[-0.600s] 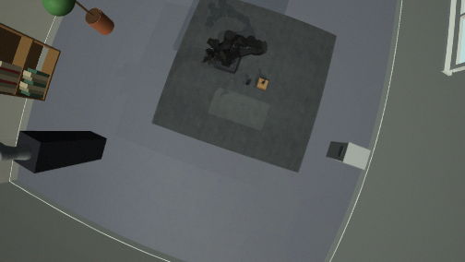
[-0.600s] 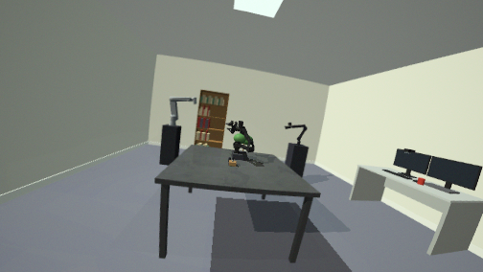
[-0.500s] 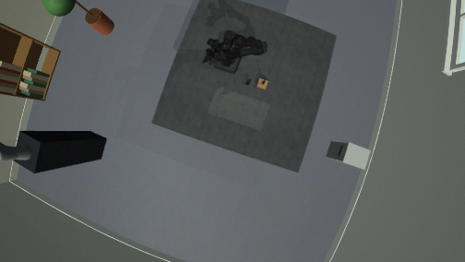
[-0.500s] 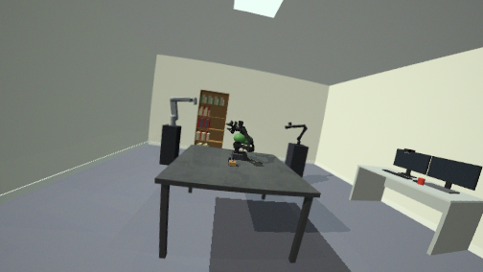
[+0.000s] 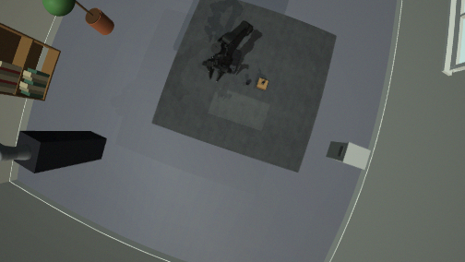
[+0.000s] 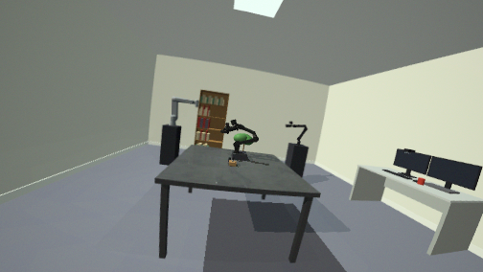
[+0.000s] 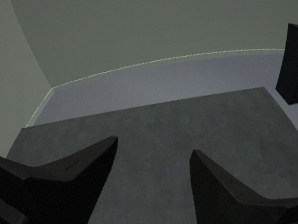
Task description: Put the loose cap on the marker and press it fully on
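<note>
My gripper tip is now 280 mm above the dark cap, 200 mm short of it and 150 mm to the right of it. The rest, counted from my gripper tip: holder block (320 mm ahead, 280 mm below, 180 mm to the left).
</note>
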